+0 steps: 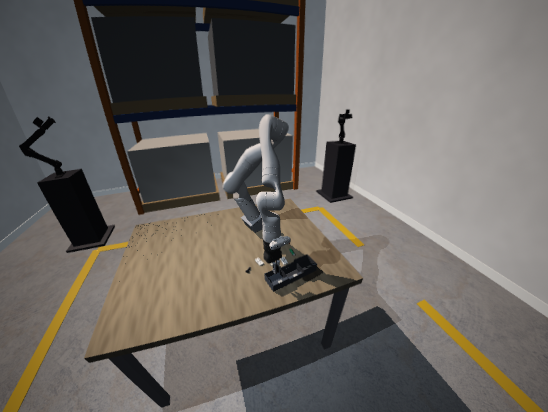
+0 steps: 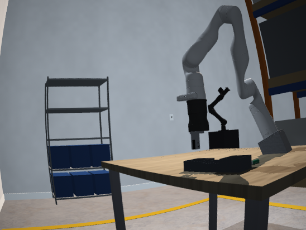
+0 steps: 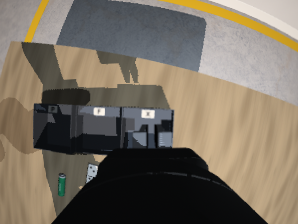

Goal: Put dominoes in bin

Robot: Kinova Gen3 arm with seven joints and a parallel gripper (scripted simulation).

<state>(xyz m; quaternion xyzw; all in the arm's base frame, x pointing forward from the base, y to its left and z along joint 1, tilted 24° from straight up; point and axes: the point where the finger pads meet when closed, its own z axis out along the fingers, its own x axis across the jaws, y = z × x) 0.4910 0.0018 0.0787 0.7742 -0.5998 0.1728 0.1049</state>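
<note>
The green cylinder is 170 mm behind my hand, 160 mm to the left of it and 90 mm below it. The rest, counted from my hand: dark piece 120 mm behind, 110 mm to the right, 90 mm below.
</note>
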